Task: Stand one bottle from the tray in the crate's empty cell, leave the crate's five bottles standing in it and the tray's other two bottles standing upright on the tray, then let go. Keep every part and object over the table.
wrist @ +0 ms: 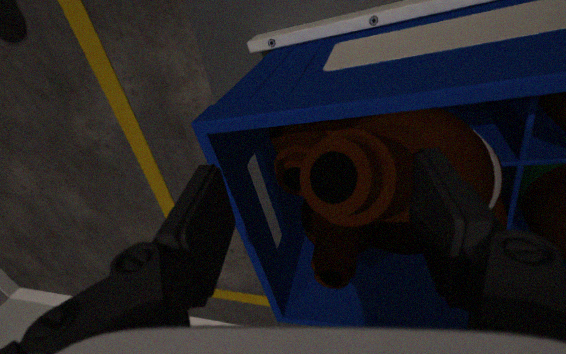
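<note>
Brown bottle (361, 178) visible; red-labelled bottle (291, 142) likewise visible.
</note>
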